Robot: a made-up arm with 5 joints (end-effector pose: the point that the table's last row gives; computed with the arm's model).
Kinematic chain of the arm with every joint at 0, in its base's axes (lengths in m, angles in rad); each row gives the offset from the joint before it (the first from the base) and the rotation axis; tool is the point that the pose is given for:
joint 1: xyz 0 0 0.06 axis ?
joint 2: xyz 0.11 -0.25 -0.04 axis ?
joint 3: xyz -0.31 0 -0.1 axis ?
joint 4: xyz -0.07 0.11 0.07 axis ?
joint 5: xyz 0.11 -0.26 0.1 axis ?
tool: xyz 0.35 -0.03 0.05
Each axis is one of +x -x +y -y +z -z.
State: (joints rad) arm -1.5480 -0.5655 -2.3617 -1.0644 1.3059
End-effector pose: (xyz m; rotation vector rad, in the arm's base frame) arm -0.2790 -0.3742 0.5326 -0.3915 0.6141 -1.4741
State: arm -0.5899 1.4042 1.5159 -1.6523 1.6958
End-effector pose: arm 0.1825 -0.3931 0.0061 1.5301 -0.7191 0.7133
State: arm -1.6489 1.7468 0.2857 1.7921 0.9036
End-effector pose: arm -0.2884 -0.6568 0.0497 -0.0789 2.4746 -0.3641
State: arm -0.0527 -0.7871 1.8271 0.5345 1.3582
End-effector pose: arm -0.5184 -0.1327 -0.1003 -0.6848 -2.6280 -0.8859
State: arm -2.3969 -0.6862 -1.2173 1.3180 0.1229
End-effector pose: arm -0.0278 -0.4311 -0.0706 1.0252 0.5773 -1.2541
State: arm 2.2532 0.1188 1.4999 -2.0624 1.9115
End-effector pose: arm -0.0869 -0.2253 0.2972 -0.4384 0.8132 -2.1303
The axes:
joint 1: -y
joint 2: -x
joint 3: +y
joint 4: +x
joint 5: +y

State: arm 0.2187 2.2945 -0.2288 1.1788 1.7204
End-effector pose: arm -0.1023 -0.6884 0.0739 -0.9036 1.3631 -0.8565
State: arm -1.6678 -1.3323 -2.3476 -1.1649 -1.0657
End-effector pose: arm 0.3247 0.1697 0.7088 -2.0976 -0.4062 -0.5155
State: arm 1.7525 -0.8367 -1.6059 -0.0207 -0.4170
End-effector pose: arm 0.1209 -0.5349 -0.5025 -1.0764 2.3302 0.1720
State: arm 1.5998 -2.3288 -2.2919 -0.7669 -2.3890
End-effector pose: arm -0.4486 0.1169 -0.3558 0.2379 0.7465 2.7526
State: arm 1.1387 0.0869 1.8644 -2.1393 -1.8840
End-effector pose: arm 0.0652 0.3643 -0.0591 -0.6185 -0.5941 2.0808
